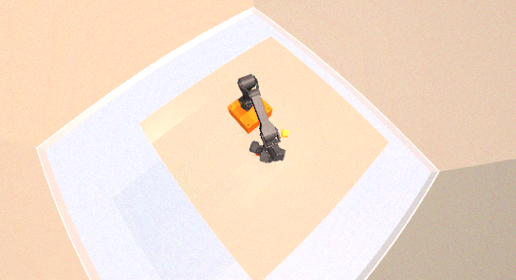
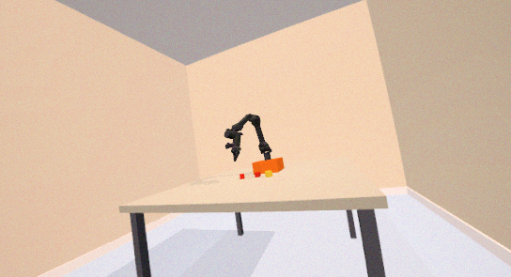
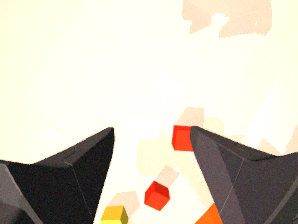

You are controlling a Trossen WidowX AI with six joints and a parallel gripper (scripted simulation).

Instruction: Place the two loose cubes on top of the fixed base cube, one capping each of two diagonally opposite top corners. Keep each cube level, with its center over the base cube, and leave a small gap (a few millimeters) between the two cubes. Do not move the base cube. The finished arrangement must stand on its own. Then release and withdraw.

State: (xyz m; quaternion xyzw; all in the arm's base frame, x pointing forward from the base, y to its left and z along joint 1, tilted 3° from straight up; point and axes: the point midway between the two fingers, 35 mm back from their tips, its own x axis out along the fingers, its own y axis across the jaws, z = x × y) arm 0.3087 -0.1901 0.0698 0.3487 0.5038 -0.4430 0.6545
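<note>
Now: the yellow cube 23 cm to the left of my gripper tip, 12 cm below it and 1 cm behind it.
</note>
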